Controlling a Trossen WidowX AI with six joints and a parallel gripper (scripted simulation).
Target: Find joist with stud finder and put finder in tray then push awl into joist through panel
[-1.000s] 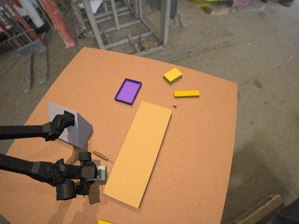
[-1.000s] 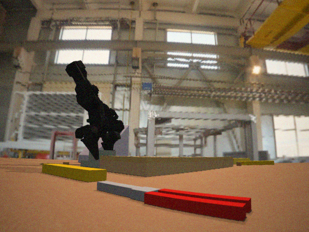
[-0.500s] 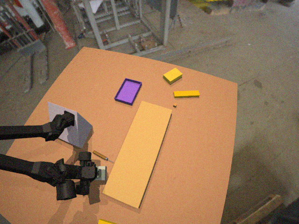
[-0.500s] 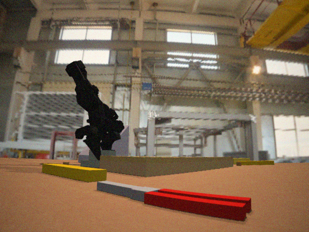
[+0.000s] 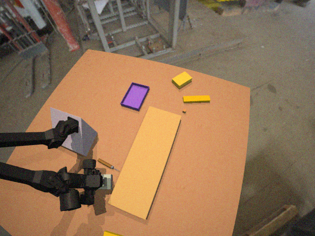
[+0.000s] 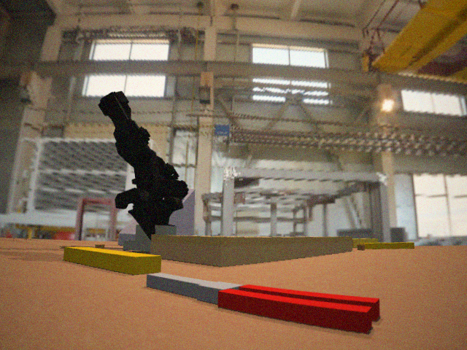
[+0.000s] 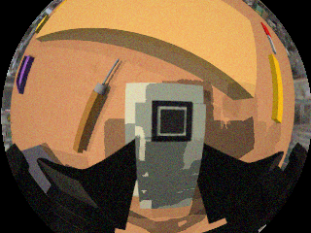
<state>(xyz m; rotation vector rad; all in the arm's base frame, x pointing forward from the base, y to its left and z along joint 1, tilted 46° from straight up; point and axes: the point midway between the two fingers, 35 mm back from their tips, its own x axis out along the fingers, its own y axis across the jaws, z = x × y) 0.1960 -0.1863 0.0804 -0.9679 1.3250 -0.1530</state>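
The awl is 10 mm ahead of my gripper tip, 90 mm to the left of it and 20 mm below it. The rest, counted from my gripper tip: stud finder 10 mm ahead, 20 mm above; then yellow block 180 mm ahead, 720 mm to the left, 10 mm below; then purple tray 50 mm behind, 510 mm to the left, 10 mm below.
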